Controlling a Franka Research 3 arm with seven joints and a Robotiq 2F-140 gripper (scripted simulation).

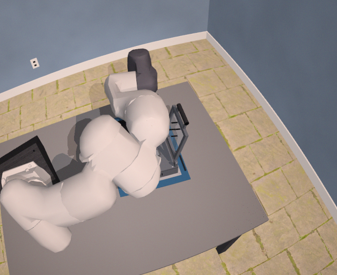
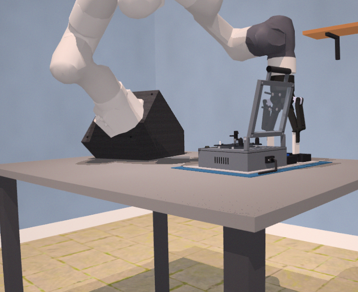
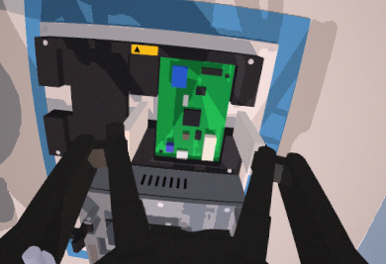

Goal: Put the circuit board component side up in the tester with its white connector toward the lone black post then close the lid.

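Now: hand 40 mm above the green circuit board. From my hand the other things lie so: black nest: 50 mm behind, 160 mm to the right, 10 mm above; then tester lid: 70 mm ahead, 180 mm to the right, 130 mm above.
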